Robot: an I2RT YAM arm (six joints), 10 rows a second.
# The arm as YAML. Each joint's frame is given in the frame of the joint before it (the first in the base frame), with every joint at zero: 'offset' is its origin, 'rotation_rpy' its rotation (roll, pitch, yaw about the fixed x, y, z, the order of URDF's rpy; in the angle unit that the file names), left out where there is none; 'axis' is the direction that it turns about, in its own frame. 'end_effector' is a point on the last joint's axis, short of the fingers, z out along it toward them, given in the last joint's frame.
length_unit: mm
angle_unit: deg
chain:
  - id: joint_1
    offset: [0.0, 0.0, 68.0]
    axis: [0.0, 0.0, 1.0]
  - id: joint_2
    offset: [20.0, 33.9, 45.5]
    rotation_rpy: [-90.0, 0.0, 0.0]
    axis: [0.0, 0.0, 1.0]
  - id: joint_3
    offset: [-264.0, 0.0, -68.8]
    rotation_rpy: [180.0, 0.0, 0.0]
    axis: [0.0, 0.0, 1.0]
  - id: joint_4
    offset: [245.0, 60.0, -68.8]
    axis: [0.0, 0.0, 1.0]
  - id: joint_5
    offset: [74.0, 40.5, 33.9]
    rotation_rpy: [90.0, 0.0, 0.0]
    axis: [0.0, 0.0, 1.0]
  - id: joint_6
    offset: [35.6, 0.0, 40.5]
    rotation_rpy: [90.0, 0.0, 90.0]
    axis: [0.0, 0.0, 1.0]
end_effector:
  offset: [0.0, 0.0, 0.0]
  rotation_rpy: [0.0, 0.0, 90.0]
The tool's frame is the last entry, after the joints.
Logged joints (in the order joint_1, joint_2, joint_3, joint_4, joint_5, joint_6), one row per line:
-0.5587 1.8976 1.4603 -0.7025 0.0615 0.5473
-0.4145 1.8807 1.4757 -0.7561 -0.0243 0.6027
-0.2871 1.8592 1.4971 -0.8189 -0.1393 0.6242
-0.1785 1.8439 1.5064 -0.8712 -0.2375 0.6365
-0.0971 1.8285 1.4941 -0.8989 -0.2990 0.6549
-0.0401 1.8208 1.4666 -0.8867 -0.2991 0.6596
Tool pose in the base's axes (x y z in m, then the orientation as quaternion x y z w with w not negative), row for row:
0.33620 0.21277 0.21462 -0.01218 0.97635 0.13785 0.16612
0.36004 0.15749 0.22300 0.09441 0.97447 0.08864 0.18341
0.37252 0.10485 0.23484 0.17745 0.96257 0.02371 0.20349
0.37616 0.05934 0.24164 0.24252 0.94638 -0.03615 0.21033
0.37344 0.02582 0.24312 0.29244 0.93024 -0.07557 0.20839
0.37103 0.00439 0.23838 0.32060 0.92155 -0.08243 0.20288
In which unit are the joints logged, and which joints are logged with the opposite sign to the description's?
The joints are logged in radians. Opposite sign: joint_1, joint_5.
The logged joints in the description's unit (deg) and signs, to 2 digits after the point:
32.01 108.72 83.67 -40.25 -3.52 31.36
23.75 107.76 84.55 -43.32 1.39 34.53
16.45 106.52 85.78 -46.92 7.98 35.76
10.23 105.65 86.31 -49.92 13.61 36.47
5.56 104.77 85.61 -51.50 17.13 37.52
2.30 104.32 84.03 -50.80 17.14 37.79

